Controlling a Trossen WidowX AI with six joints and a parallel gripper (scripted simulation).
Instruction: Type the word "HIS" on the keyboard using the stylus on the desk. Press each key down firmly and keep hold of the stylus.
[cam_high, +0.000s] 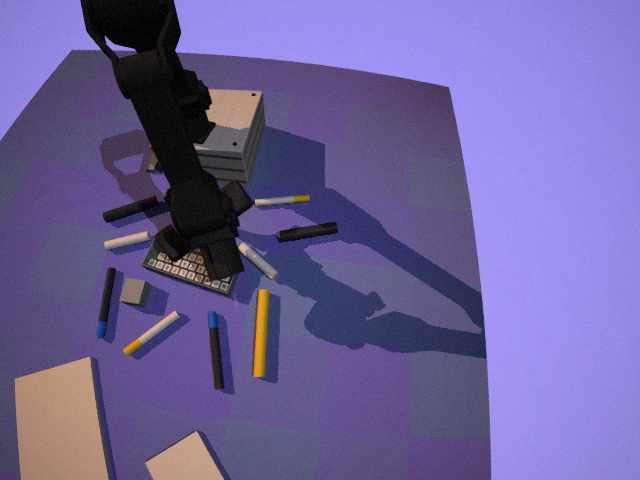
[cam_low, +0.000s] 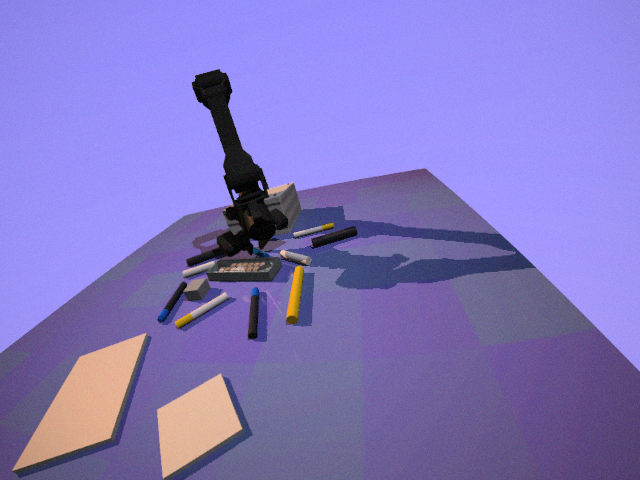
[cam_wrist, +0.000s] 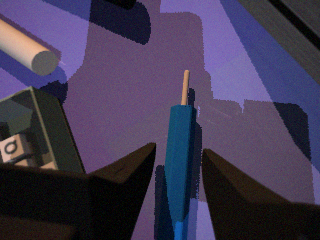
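Right now my gripper tip is 10 mm past the blue stylus and 10 mm to the left of it. From my gripper tip the other things lie so: small cube (180 mm ahead, 70 mm to the right, 10 mm above); yellow marker (180 mm ahead, 190 mm to the left).
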